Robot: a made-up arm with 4 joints.
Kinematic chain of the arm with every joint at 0, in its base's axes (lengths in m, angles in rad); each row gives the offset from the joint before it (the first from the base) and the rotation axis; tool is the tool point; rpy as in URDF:
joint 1: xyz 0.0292 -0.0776 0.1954 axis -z
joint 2: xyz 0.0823 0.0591 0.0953 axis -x
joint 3: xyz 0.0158 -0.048 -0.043 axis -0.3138 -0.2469 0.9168
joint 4: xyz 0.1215 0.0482 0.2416 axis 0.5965 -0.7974 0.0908
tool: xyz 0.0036 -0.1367 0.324 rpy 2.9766 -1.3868 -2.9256
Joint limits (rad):
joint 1: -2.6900..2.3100
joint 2: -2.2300..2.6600
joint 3: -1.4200..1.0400
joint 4: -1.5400..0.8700
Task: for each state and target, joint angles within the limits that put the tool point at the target. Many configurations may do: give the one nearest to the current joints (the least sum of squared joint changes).
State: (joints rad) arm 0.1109 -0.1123 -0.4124 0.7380
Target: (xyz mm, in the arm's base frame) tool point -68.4 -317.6 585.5
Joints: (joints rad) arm 0.1785 -0.0306 -0.8487 0.8700
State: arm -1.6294 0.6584 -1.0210 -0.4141
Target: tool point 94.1 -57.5 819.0
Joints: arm -1.6120 0.5429 -1.1842 0.3068
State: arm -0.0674 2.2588 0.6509 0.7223
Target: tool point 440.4 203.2 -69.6
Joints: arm 0.5738 2.3847 0.3186 -0.0131
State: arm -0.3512 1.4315 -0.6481 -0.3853
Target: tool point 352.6 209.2 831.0
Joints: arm -0.1288 1.1827 -0.9564 -0.6872
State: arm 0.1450 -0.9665 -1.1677 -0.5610
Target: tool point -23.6 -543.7 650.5
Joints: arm 0.5626 -0.1017 -1.0814 -0.2626
